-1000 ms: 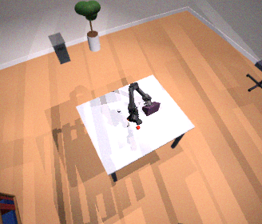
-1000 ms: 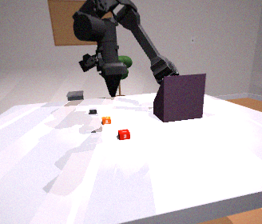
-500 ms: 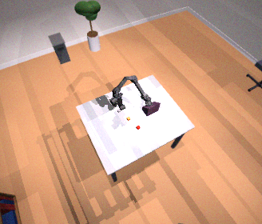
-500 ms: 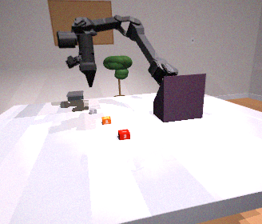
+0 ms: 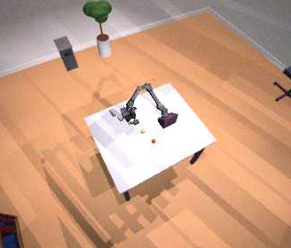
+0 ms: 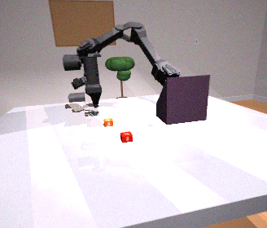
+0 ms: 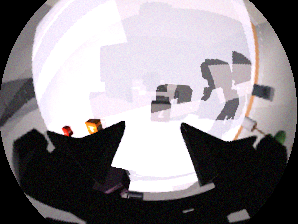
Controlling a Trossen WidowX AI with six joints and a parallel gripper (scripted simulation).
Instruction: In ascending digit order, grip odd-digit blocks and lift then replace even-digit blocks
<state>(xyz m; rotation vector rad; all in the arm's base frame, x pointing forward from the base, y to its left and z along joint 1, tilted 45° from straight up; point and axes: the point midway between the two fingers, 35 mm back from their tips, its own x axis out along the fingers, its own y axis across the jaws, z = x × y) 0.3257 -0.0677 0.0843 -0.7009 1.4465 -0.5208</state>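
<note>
The grey block lies 30 mm below my gripper tip, 10 mm to the right of it and 10 mm ahead of it. Also, from my gripper tip: red block (280 mm to the left, 110 mm behind, 30 mm below); orange block (130 mm to the left, 50 mm behind, 30 mm below).
</note>
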